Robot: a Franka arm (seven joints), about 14 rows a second.
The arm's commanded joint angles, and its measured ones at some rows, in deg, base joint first. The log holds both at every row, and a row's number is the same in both.
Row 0, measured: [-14.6, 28.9, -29.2, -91.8, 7.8, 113.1, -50.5]
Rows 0 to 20, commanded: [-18.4, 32.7, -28.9, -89.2, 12.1, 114.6, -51.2]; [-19.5, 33.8, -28.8, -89.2, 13.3, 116.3, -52.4]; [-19.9, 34.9, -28.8, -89.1, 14.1, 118.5, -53.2]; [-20.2, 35.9, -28.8, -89.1, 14.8, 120.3, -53.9]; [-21.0, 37.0, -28.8, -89.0, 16.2, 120.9, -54.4]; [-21.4, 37.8, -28.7, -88.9, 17.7, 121.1, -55.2]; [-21.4, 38.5, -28.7, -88.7, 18.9, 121.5, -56.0]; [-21.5, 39.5, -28.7, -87.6, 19.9, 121.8, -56.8]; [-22.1, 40.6, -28.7, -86.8, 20.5, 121.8, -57.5]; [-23.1, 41.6, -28.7, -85.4, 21.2, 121.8, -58.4]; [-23.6, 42.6, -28.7, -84.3, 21.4, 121.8, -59.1]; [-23.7, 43.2, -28.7, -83.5, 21.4, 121.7, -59.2]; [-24.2, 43.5, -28.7, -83.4, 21.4, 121.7, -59.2]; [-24.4, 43.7, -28.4, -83.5, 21.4, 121.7, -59.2]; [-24.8, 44.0, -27.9, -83.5, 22.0, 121.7, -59.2]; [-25.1, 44.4, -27.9, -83.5, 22.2, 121.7, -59.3]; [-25.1, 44.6, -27.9, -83.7, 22.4, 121.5, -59.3]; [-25.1, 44.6, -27.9, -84.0, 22.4, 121.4, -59.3]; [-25.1, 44.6, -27.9, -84.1, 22.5, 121.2, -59.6]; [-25.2, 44.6, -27.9, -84.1, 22.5, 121.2, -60.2]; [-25.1, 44.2, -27.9, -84.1, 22.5, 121.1, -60.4]
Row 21, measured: [-24.0, 44.3, -28.5, -85.4, 21.2, 122.0, -58.2]
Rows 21 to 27, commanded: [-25.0, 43.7, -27.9, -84.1, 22.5, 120.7, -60.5]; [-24.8, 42.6, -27.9, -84.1, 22.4, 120.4, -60.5]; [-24.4, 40.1, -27.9, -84.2, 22.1, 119.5, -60.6]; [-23.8, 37.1, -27.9, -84.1, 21.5, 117.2, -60.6]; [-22.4, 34.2, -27.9, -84.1, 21.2, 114.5, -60.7]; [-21.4, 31.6, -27.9, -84.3, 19.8, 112.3, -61.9]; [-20.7, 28.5, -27.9, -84.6, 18.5, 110.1, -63.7]
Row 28, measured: [-22.2, 36.0, -28.3, -82.1, 20.5, 114.1, -60.7]
